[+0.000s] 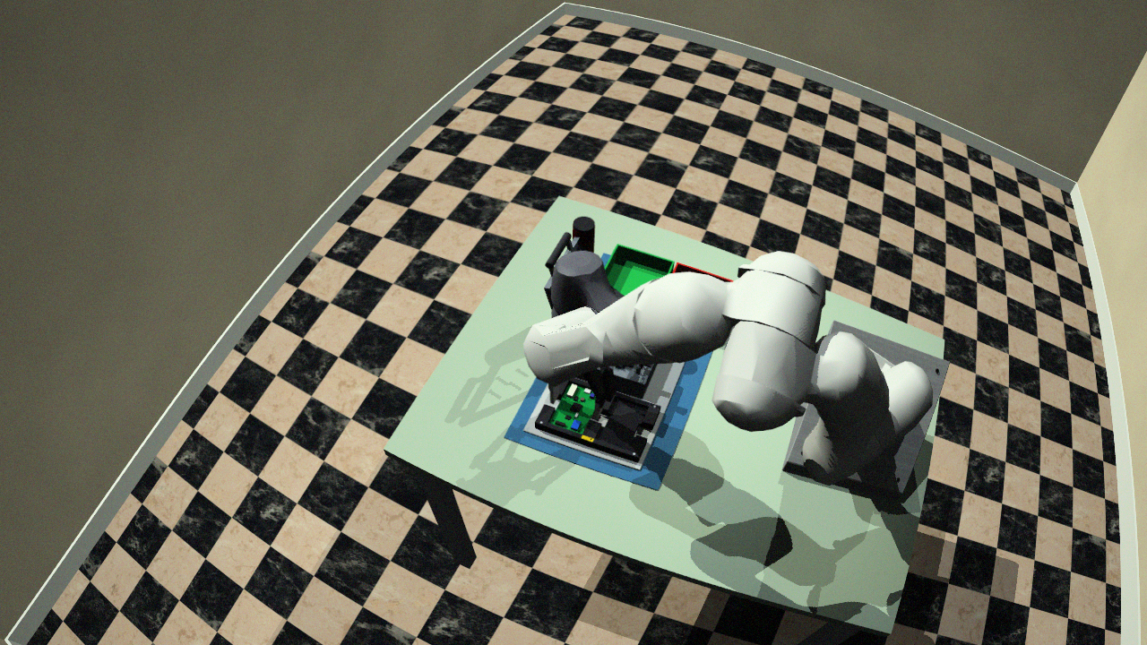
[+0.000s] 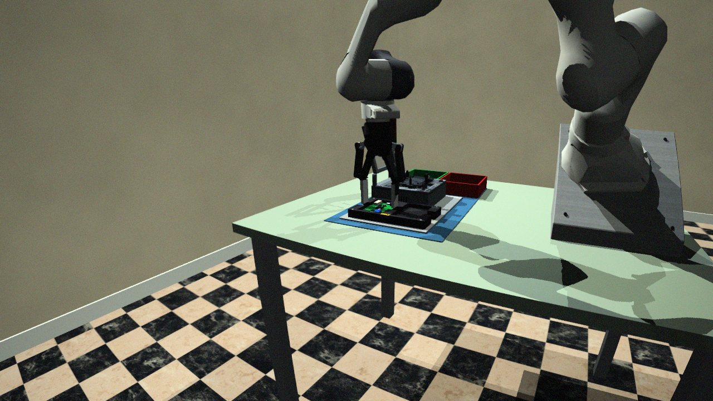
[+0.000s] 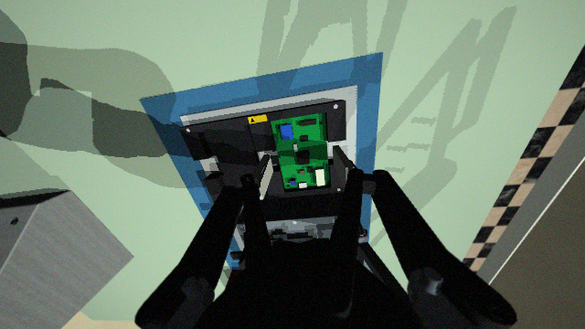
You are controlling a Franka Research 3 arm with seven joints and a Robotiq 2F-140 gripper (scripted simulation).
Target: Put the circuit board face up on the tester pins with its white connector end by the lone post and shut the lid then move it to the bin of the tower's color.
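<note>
Now: the green circuit board 40 mm below my hand. Round my hand: tester plate 160 mm to the right, 30 mm behind, 20 mm above; then tester lid 170 mm to the right, 130 mm above, 90 mm ahead; then green bin 370 mm to the right, 40 mm below, 10 mm ahead.
</note>
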